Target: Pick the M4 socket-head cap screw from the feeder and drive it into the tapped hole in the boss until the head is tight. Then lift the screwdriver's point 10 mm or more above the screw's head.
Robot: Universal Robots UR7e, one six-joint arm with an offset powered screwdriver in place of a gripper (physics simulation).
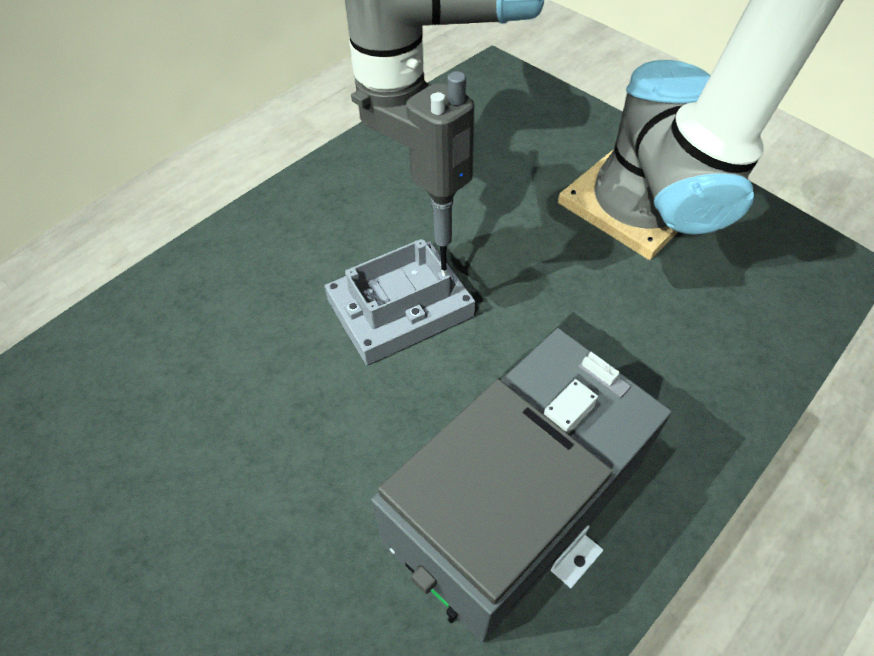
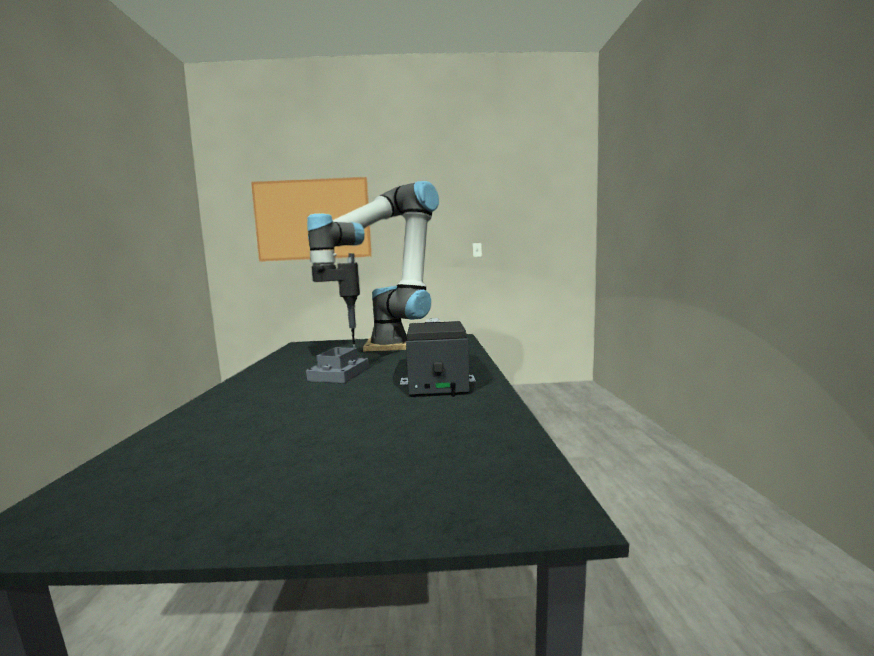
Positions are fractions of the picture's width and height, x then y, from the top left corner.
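Visible to me: a screw feeder (image 1: 0.71, 0.66).
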